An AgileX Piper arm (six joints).
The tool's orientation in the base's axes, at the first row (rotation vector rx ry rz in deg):
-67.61 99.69 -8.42
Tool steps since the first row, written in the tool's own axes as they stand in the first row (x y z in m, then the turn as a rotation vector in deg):
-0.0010 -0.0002 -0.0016 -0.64 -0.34 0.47
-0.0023 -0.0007 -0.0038 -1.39 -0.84 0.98
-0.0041 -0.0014 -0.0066 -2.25 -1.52 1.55
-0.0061 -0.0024 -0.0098 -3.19 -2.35 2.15
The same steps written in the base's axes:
-0.0011 0.0000 0.0016 0.60 0.49 0.37
-0.0024 -0.0001 0.0038 1.34 1.00 0.89
-0.0040 -0.0002 0.0068 2.25 1.53 1.55
-0.0058 -0.0005 0.0103 3.27 2.05 2.33

